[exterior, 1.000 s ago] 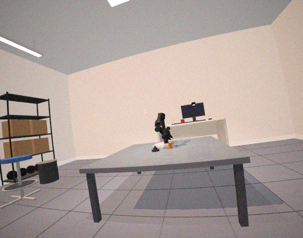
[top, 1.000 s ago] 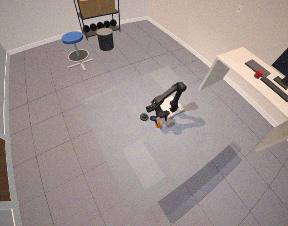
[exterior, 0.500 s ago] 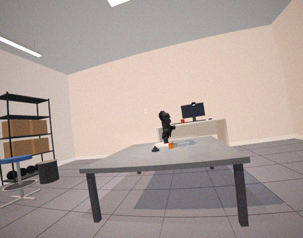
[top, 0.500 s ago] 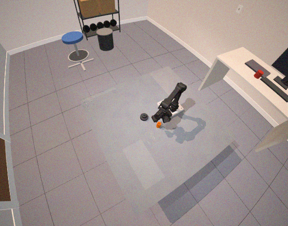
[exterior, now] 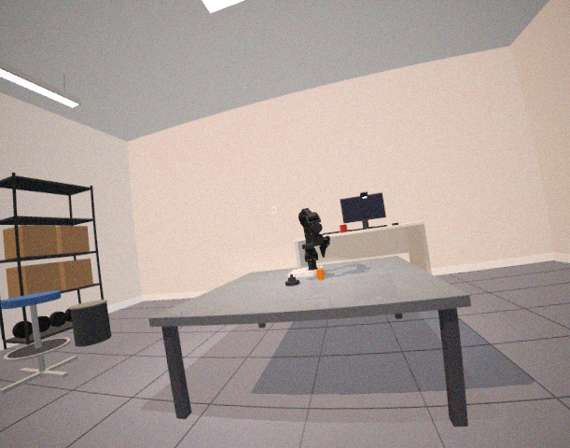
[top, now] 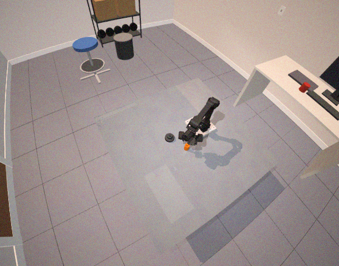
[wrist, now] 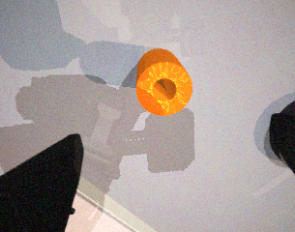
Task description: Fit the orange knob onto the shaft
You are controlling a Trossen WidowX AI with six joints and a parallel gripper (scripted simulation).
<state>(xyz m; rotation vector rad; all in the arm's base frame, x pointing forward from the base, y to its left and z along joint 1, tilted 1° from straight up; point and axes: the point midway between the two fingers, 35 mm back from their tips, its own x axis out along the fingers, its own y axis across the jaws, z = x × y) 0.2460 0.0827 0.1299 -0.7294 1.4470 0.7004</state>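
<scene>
Right now the orange knob is 10 cm below my gripper tip. From my gripper tip the other things lie so: D-shaft pedestal: 16 cm to the right, 9 cm below, 8 cm ahead.
</scene>
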